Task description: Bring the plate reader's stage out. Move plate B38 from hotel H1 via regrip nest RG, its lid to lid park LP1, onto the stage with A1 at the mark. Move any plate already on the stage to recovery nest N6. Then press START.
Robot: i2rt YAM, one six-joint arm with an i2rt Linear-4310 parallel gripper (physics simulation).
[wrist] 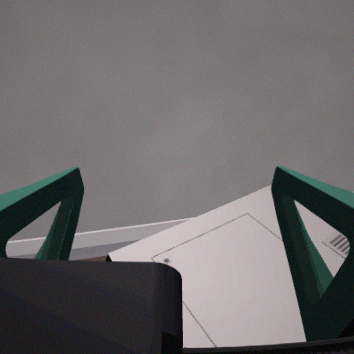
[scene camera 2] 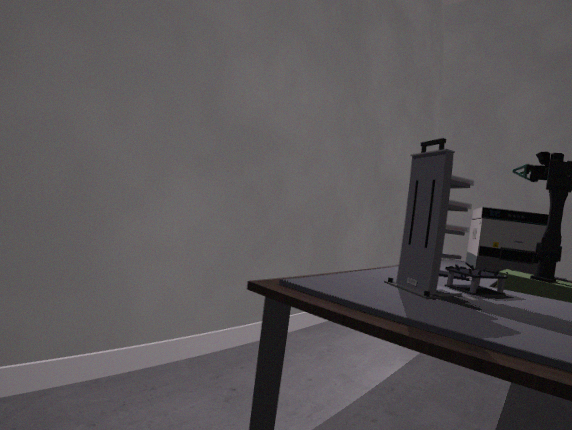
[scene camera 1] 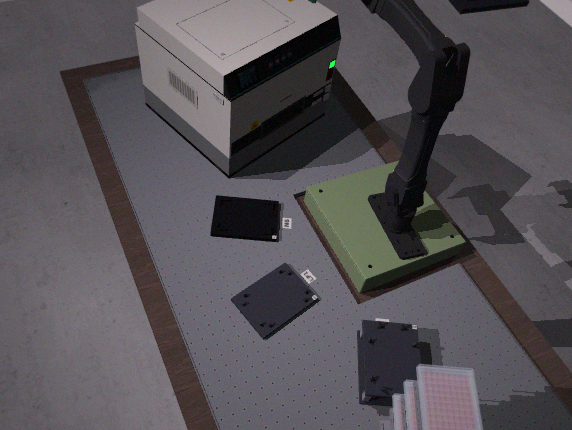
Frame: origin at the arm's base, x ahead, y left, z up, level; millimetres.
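Seen in the pictures: gripper, fingertip midpoint: [wrist: 177, 177] [scene camera 2: 515, 172]; arm's base at its link origin: [scene camera 2: 543, 279] [scene camera 1: 395, 225].
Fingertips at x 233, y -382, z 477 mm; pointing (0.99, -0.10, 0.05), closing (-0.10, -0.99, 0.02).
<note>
Pixels of each thing's middle, then the offset from my fingertips to it. Level surfaces: height alone.
- white plate reader at the middle of its body: [scene camera 1: 239, 66] [scene camera 2: 509, 242] 360 mm down, 26 mm ahead, 148 mm right
- Hotel H1 at the middle of its body: [scene camera 2: 435, 216] 305 mm down, 13 mm ahead, 909 mm left
- raised black nest at the middle of its body: [scene camera 1: 389, 362] [scene camera 2: 476, 278] 487 mm down, 70 mm back, 699 mm left
- Nest N6 at the middle of its body: [scene camera 1: 245, 217] 516 mm down, 114 mm ahead, 239 mm left
- perforated mat at its surface level: 524 mm down
The white plate reader [scene camera 1: 185, 95] [scene camera 2: 510, 231] [wrist: 240, 285] has a dark slot low in its front, with no stage showing outside it. My gripper [scene camera 2: 516, 171] [wrist: 177, 177] is open and empty, high up; the wrist view looks over the reader's top. Hotel H1 [scene camera 2: 425, 220] stands upright with several shelves. Pink-filled plates [scene camera 1: 447, 397] show at the bottom right of scene camera 1; which is B38 cannot be told. A raised black nest [scene camera 1: 392, 355] [scene camera 2: 477, 275], seemingly RG, stands beside them. Nest N6 [scene camera 1: 245, 218] and the dark park pad, seemingly LP1 [scene camera 1: 275, 301], hold no plate.
The green base block [scene camera 1: 340, 220] [scene camera 2: 525, 284] carries the arm's foot, right of N6. The perforated mat [scene camera 1: 150, 200] lies inside the table's brown wooden edge [scene camera 1: 112, 200] [scene camera 2: 350, 330]. A green light [scene camera 1: 332, 64] shows at the reader's front right edge. A wall stands behind.
</note>
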